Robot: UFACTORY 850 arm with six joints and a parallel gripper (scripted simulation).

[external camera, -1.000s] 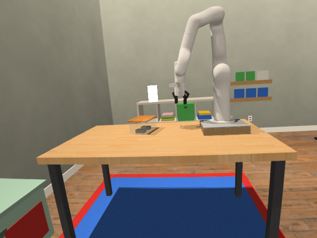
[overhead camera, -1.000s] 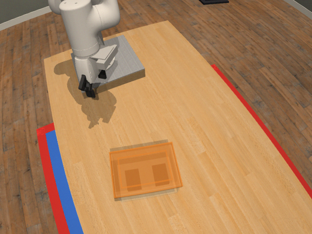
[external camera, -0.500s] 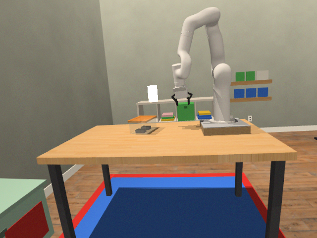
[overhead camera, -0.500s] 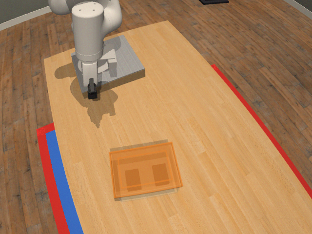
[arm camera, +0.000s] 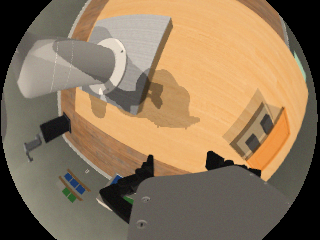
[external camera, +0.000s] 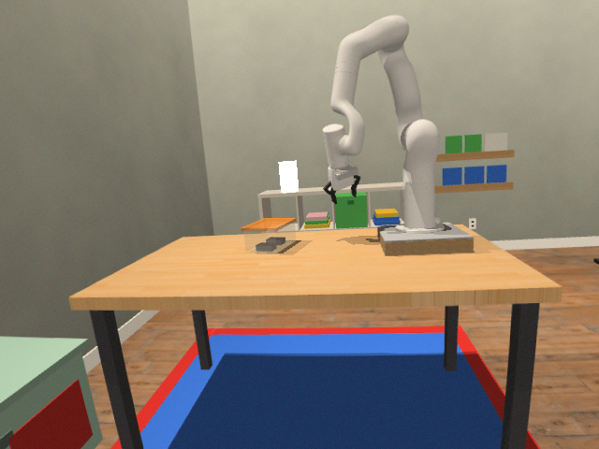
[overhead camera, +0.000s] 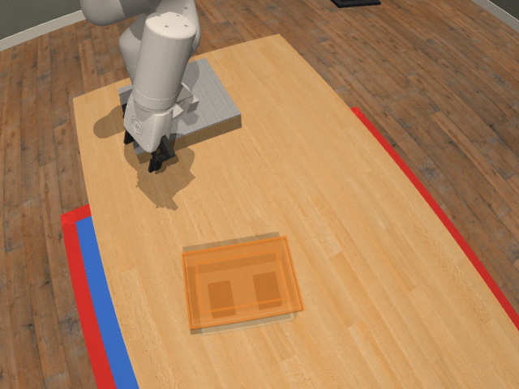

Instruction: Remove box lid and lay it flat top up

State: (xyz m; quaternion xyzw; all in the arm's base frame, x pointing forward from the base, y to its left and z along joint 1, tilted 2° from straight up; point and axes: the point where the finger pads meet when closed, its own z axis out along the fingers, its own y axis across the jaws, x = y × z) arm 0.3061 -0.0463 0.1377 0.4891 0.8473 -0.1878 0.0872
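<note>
Now: the orange lid 310 mm ahead of my hand, 130 mm to the left of it and 80 mm below it. Round my hand: clear box (310 mm ahead, 130 mm to the left, 130 mm below).
</note>
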